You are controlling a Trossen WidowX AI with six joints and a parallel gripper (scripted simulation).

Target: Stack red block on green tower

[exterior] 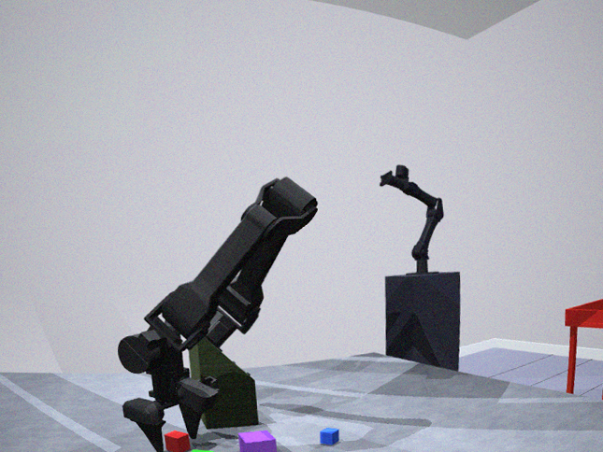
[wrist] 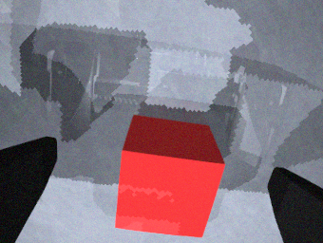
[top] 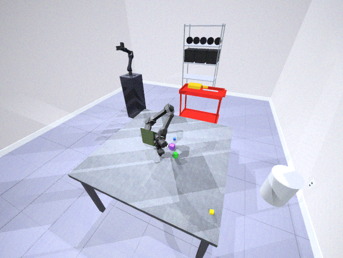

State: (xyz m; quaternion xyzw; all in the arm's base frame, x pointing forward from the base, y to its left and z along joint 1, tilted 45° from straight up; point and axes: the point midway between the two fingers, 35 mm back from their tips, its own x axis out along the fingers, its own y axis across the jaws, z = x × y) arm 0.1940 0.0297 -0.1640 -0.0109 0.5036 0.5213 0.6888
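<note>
My gripper tip is 17 cm short of the green block, 4 cm below it and 3 cm to the right of it. Round my gripper tip: purple cube 13 cm to the left, 8 cm ahead, 2 cm above; blue cube 26 cm to the left, 4 cm ahead; red block 1 cm above.
</note>
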